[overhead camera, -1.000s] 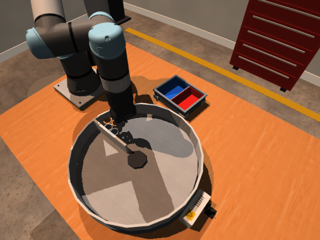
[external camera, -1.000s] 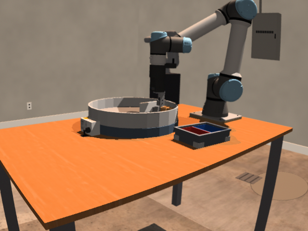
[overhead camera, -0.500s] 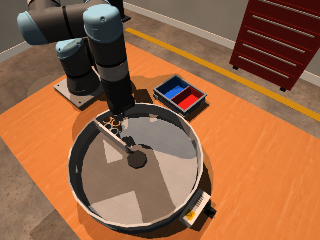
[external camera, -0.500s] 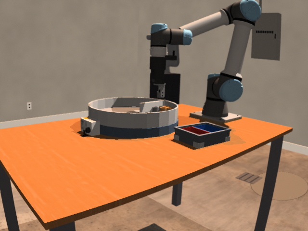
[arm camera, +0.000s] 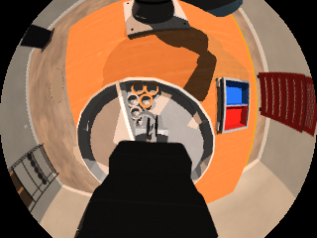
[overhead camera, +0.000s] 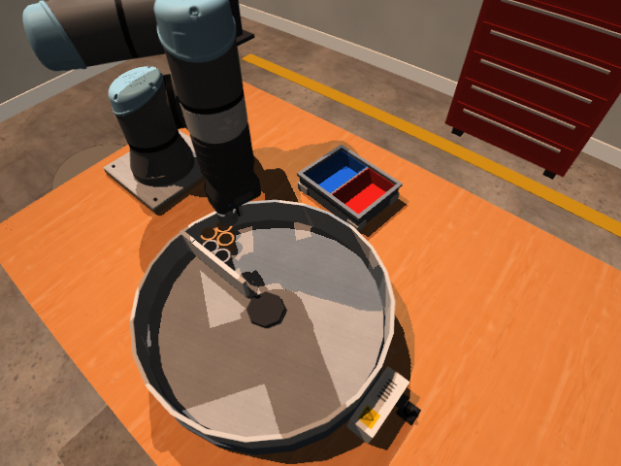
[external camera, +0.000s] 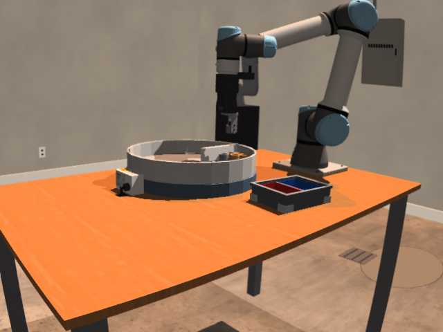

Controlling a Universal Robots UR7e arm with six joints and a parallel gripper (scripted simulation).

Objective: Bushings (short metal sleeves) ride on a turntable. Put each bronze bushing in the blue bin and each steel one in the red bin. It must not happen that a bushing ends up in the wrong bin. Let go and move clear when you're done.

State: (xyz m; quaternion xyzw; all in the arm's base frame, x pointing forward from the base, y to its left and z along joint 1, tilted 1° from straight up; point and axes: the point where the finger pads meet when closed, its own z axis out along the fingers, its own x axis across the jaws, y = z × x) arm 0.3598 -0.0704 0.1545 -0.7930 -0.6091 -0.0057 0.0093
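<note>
Now: hand 290 mm to the right of the bin, 150 mm above it and 40 mm short of it. Also, from my hand: turntable (120 mm below, 120 mm ahead, 60 mm to the right).
</note>
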